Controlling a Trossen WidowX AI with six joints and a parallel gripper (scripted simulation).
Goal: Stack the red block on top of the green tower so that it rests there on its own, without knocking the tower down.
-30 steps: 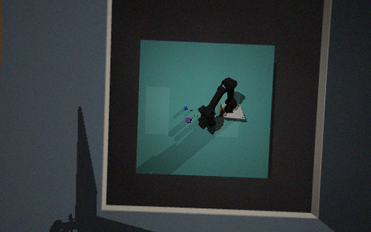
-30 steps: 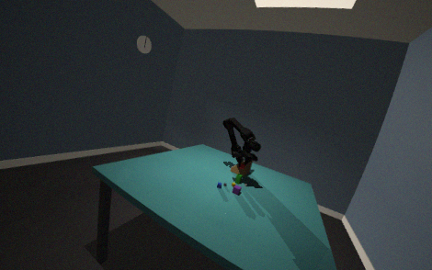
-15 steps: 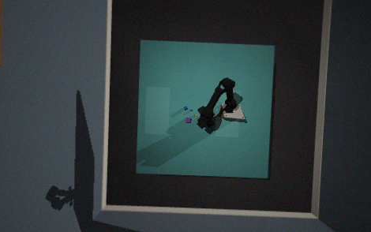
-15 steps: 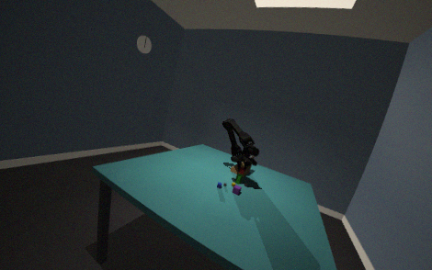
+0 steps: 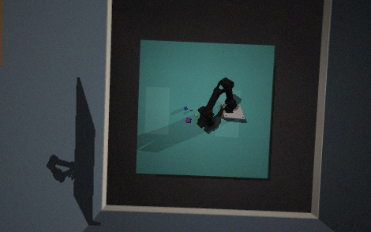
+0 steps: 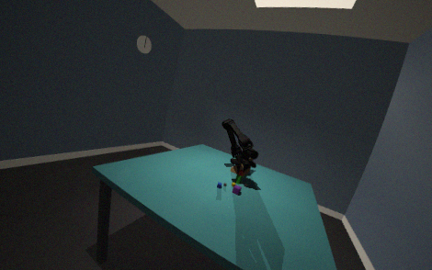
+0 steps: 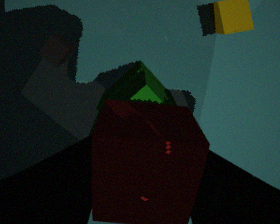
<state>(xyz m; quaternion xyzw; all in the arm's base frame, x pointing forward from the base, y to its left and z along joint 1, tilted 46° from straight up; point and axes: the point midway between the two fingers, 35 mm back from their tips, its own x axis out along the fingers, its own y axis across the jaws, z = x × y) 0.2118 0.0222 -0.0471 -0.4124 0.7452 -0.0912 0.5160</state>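
My gripper tip is now 10 mm below the red block. Round my gripper tip: blue block 180 mm ahead, 80 mm to the right, 60 mm below; then small yellow block 80 mm ahead, 70 mm below, 10 mm to the right; then purple block 150 mm ahead, 60 mm below, 30 mm to the left.
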